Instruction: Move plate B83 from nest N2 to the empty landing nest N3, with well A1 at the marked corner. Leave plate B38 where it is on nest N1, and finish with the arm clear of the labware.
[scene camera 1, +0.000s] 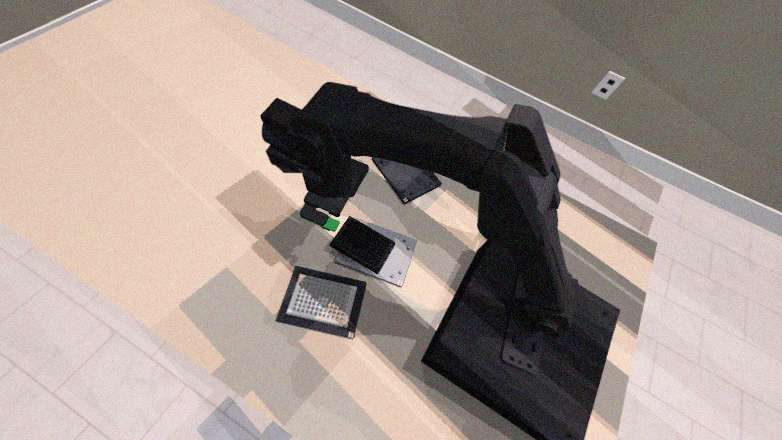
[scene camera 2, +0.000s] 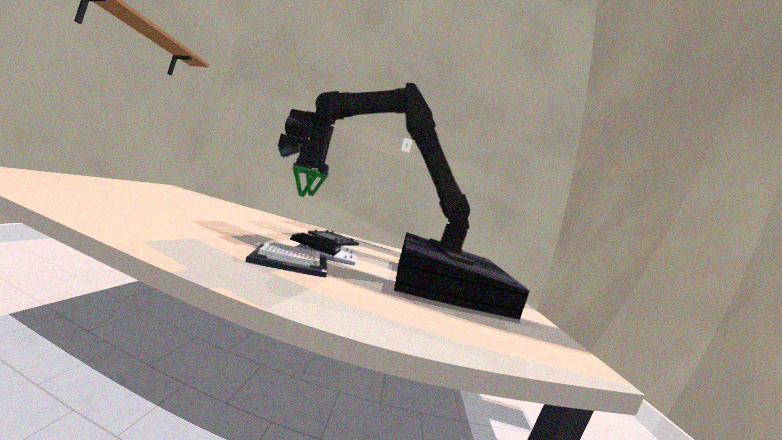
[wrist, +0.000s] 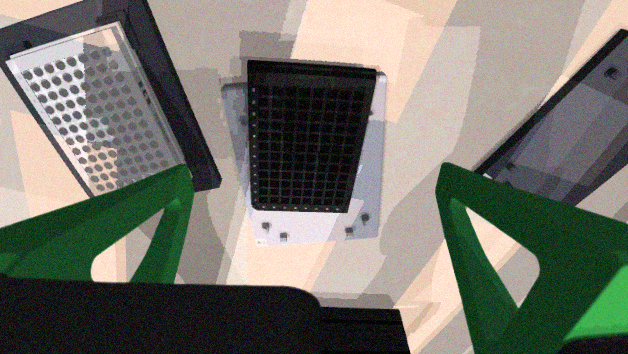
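The black well plate (scene camera 1: 362, 244) (scene camera 2: 317, 242) (wrist: 310, 145), B83, lies off-centre and turned on the light grey nest (scene camera 1: 403, 263) (scene camera 2: 345, 255) (wrist: 310, 229). It overhangs the nest's far side, and several corner posts stand uncovered at the near end. Whether it is tilted is unclear. The white plate B38 (scene camera 1: 319, 300) (wrist: 105, 115) sits in a dark-framed nest (scene camera 1: 358, 306) (wrist: 167, 85). Another dark nest (scene camera 1: 407, 181) (wrist: 575, 130) holds no plate in the visible part. My gripper (scene camera 2: 307, 193) (wrist: 314, 177) is wide open and empty, high above the black plate. Nest labels are unreadable.
The arm's black base block (scene camera 1: 492, 350) (scene camera 2: 459, 279) stands on the table to the right of the nests. The arm arches over the dark back nest in scene camera 1. A wooden wall shelf (scene camera 2: 153, 32) is high at the upper left.
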